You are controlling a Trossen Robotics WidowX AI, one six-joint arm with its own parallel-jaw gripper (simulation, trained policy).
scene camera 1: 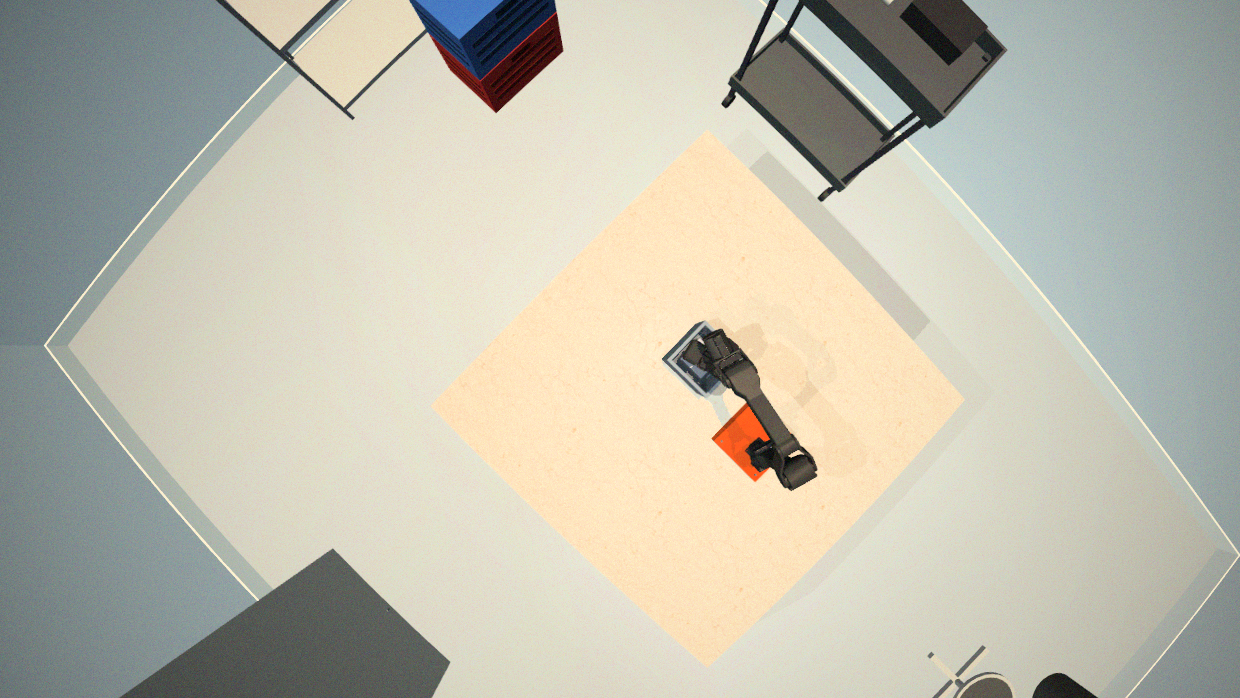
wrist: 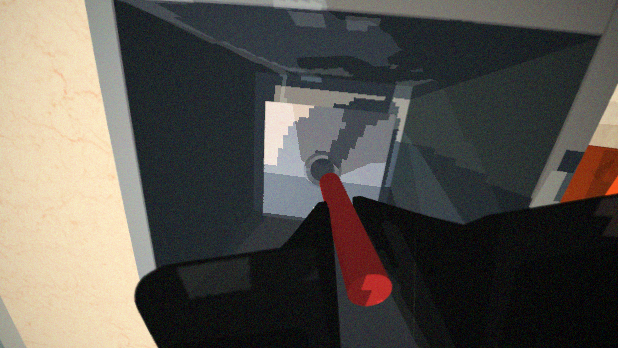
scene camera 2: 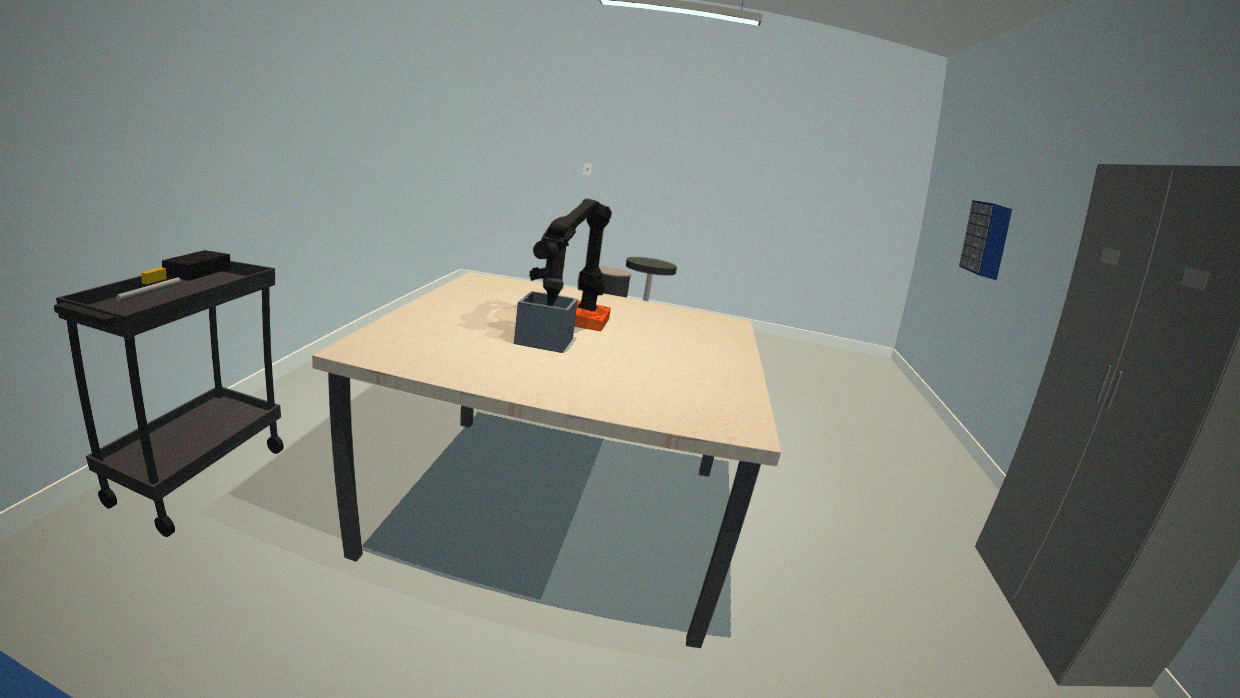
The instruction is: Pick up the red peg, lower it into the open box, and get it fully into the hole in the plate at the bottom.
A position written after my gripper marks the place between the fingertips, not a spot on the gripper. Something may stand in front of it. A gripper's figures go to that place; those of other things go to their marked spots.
Labels:
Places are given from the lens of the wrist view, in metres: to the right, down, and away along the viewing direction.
my gripper [wrist: 339, 207]: 0.02, 0.02, 0.10
red peg [wrist: 367, 284]: 0.02, 0.03, 0.06
pale plate [wrist: 357, 142]: 0.03, -0.02, 0.15
The marked spots on the red peg and the pale plate are 0.10 m apart.

